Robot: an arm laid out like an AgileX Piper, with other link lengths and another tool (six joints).
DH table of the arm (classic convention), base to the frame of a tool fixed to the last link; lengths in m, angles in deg. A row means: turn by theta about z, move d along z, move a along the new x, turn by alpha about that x. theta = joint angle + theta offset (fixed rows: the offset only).
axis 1: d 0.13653, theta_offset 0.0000, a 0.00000, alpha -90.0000
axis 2: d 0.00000, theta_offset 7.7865, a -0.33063, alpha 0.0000
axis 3: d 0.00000, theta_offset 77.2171, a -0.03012, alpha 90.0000
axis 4: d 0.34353, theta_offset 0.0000, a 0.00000, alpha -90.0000
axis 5: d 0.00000, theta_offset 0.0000, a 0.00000, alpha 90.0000
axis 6: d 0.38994, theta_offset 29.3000, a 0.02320, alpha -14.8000
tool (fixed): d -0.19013, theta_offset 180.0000, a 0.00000, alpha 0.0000
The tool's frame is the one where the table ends.
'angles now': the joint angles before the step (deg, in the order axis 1, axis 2, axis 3, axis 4, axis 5, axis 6). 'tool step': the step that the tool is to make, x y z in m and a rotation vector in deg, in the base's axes. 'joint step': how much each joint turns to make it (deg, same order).
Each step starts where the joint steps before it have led.
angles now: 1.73, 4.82, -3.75, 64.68, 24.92, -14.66
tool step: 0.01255, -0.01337, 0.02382, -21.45, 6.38, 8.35
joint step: 0.02, 16.91, -14.35, -18.22, 10.17, -3.07
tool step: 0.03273, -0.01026, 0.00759, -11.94, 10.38, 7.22
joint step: 0.79, 18.57, -12.58, -10.04, 7.66, -2.16
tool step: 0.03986, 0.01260, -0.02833, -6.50, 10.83, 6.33
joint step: 5.28, 18.10, -8.10, -6.26, 1.22, 0.93
